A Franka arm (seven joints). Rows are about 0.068 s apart.
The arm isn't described. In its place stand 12 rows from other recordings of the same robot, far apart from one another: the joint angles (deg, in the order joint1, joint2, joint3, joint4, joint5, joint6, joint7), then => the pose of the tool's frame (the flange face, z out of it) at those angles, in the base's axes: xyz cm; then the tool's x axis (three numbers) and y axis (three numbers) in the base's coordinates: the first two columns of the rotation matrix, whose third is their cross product.
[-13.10, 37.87, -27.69, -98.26, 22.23, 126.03, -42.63] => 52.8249, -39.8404, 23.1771, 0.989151, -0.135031, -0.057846, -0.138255, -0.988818, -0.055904
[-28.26, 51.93, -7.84, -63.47, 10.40, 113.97, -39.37] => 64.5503, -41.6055, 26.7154, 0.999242, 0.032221, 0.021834, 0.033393, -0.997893, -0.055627
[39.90, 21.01, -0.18, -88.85, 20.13, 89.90, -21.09] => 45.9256, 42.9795, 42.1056, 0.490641, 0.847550, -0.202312, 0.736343, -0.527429, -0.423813
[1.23, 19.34, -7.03, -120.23, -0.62, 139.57, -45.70] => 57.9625, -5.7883, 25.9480, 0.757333, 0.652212, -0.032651, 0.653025, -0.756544, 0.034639
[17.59, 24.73, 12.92, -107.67, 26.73, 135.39, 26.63] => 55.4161, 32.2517, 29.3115, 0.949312, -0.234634, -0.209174, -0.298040, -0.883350, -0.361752
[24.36, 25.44, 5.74, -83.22, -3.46, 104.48, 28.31] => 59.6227, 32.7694, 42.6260, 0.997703, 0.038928, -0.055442, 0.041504, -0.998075, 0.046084
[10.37, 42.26, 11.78, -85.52, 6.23, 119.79, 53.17] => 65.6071, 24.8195, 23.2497, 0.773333, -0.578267, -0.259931, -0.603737, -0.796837, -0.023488
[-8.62, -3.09, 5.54, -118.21, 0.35, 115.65, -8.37] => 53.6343, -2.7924, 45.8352, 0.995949, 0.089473, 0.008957, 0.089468, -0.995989, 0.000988
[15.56, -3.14, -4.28, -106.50, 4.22, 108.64, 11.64] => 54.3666, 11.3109, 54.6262, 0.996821, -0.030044, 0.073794, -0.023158, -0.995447, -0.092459
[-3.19, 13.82, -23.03, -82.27, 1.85, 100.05, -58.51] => 58.5328, -25.2646, 57.1369, 0.839961, 0.542607, -0.006572, 0.540106, -0.834795, 0.106784
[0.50, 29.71, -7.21, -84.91, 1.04, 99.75, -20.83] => 66.6177, -6.4114, 35.7745, 0.936159, 0.244736, -0.252408, 0.240729, -0.969447, -0.047138
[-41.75, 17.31, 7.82, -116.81, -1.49, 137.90, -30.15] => 49.7063, -33.7536, 30.2682, 0.996032, -0.054053, 0.070693, -0.055306, -0.998343, 0.015885
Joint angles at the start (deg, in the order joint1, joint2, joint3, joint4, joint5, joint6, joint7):
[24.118, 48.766, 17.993, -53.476, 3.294, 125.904, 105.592]
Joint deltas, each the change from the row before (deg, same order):
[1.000, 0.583, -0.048, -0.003, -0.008, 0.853, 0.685]
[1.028, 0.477, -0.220, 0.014, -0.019, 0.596, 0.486]
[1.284, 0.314, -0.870, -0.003, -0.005, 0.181, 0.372]
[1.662, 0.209, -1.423, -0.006, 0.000, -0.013, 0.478]
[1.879, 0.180, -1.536, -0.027, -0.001, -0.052, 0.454]
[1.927, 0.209, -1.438, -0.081, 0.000, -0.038, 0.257]
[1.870, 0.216, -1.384, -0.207, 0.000, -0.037, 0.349]
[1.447, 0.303, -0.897, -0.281, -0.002, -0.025, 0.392]
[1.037, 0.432, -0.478, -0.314, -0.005, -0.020, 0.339]
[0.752, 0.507, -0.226, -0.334, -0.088, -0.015, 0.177]
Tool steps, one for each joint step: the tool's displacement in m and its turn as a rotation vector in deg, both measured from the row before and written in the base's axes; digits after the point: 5 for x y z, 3 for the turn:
[-0.00594, 0.01172, -0.00641, 0.326, 0.166, 0.131]
[-0.00602, 0.01073, -0.00568, 0.068, 0.102, 0.293]
[-0.00596, 0.00933, -0.00566, -0.568, 0.012, 0.352]
[-0.00699, 0.00991, -0.00552, -0.988, -0.105, 0.339]
[-0.00863, 0.01143, -0.00536, -1.083, -0.180, 0.518]
[-0.00987, 0.01236, -0.00584, -1.084, -0.213, 0.809]
[-0.01011, 0.01183, -0.00679, -1.109, -0.096, 0.724]
[-0.00906, 0.01005, -0.00790, -0.883, 0.218, 0.575]
[-0.00762, 0.00810, -0.00946, -0.733, 0.490, 0.478]
[-0.00642, 0.00646, -0.01040, -0.722, 0.549, 0.521]

